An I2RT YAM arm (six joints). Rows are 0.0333 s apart.
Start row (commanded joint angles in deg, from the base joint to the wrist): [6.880 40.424 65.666 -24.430 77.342 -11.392]
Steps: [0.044 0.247 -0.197 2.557 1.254 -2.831]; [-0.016 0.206 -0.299 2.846 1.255 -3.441]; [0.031 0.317 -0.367 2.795 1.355 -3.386]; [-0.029 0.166 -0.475 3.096 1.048 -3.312]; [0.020 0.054 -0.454 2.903 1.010 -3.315]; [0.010 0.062 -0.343 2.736 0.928 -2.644]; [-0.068 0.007 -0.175 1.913 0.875 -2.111]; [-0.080 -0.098 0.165 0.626 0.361 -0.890]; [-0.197 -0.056 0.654 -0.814 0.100 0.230]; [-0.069 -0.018 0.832 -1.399 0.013 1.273]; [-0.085 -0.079 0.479 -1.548 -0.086 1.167]
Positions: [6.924 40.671 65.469 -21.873 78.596 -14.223]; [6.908 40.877 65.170 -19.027 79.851 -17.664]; [6.939 41.194 64.803 -16.232 81.206 -21.050]; [6.910 41.360 64.328 -13.136 82.254 -24.362]; [6.930 41.414 63.874 -10.233 83.264 -27.677]; [6.940 41.476 63.531 -7.497 84.192 -30.321]; [6.872 41.483 63.356 -5.584 85.067 -32.432]; [6.792 41.385 63.521 -4.958 85.428 -33.322]; [6.595 41.329 64.175 -5.772 85.528 -33.092]; [6.526 41.311 65.007 -7.171 85.541 -31.819]; [6.441 41.232 65.486 -8.719 85.455 -30.652]
